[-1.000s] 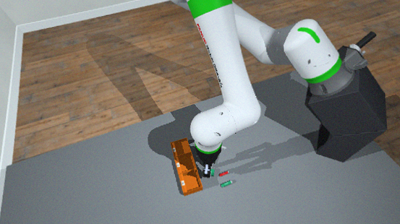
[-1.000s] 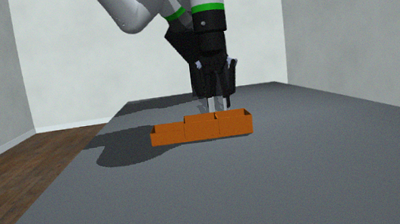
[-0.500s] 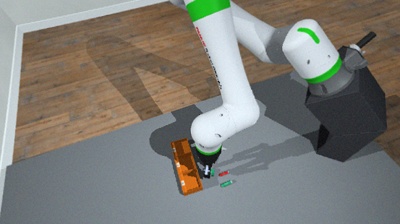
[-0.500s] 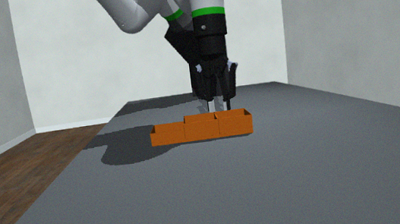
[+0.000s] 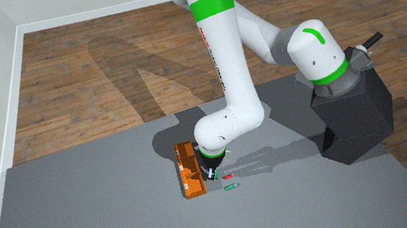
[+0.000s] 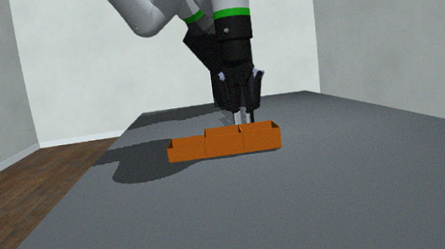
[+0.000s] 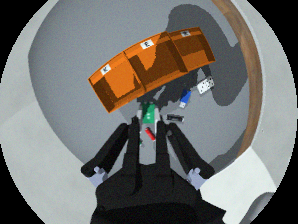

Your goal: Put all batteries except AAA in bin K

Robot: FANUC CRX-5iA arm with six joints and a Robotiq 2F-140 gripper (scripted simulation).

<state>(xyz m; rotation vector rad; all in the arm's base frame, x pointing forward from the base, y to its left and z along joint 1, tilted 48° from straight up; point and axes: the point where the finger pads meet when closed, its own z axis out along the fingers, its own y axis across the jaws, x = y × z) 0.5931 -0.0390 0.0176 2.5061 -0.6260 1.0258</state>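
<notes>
The green block lies 3 cm below my hand, 1 cm to the right of it and 1 cm ahead of it. Round my hand: red battery: 6 cm behind, 4 cm to the left, 3 cm below; dark battery: 6 cm behind, 4 cm to the right, 3 cm below; blue-and-white item: 8 cm to the right, 3 cm below, 3 cm behind.
</notes>
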